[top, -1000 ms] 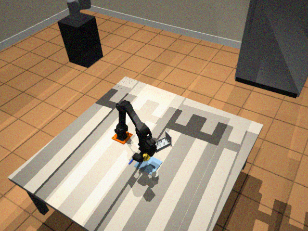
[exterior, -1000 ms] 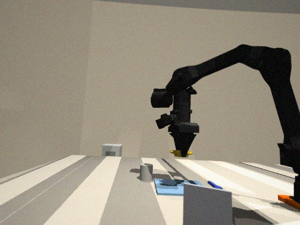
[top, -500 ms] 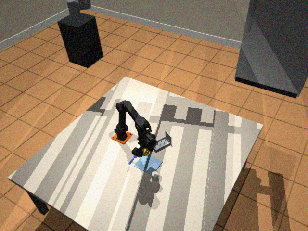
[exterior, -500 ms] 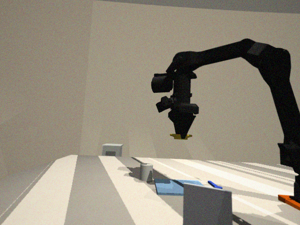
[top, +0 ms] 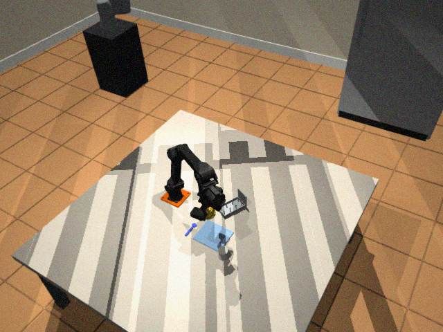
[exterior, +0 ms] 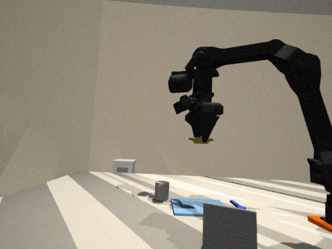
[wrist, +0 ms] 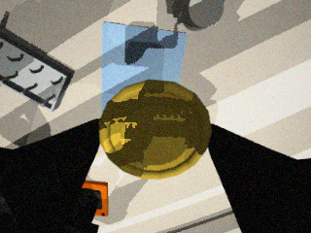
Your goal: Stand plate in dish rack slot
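Right now the grey dish rack is 21 cm to the left of my gripper tip and 15 cm below it. The rest, counted from my gripper tip: light blue cloth: 2 cm to the left, 17 cm below; white cup: 10 cm ahead, 6 cm to the right, 15 cm below; plate: 1 cm above.
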